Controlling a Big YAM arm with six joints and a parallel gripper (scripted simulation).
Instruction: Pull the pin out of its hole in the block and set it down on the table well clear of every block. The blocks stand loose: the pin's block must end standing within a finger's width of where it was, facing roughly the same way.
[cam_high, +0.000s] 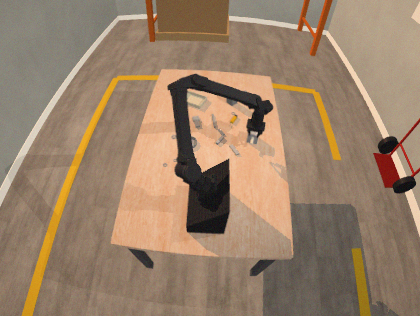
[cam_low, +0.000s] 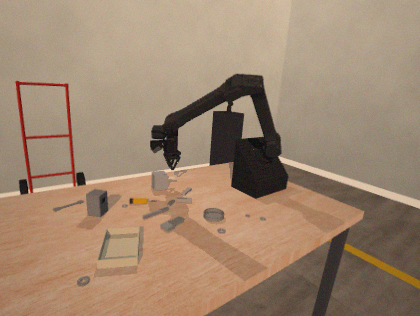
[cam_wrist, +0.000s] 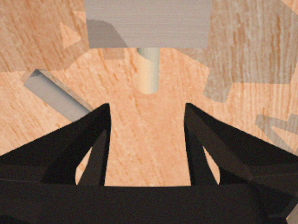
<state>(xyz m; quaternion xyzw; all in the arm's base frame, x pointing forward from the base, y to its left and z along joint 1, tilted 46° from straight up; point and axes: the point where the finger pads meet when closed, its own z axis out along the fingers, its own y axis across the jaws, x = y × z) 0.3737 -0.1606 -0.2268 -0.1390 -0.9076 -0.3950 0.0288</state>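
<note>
My gripper is now 60 mm above the pale pin, 20 mm short of it and 10 mm to the left of it. The rest, counted from my hand: darker grey block (400 mm ahead, 90 mm to the left, 50 mm below); then yellow-handled screwdriver (210 mm ahead, 100 mm below, 90 mm to the left); then light grey block (60 mm below, 50 mm ahead, 20 mm to the right).
</note>
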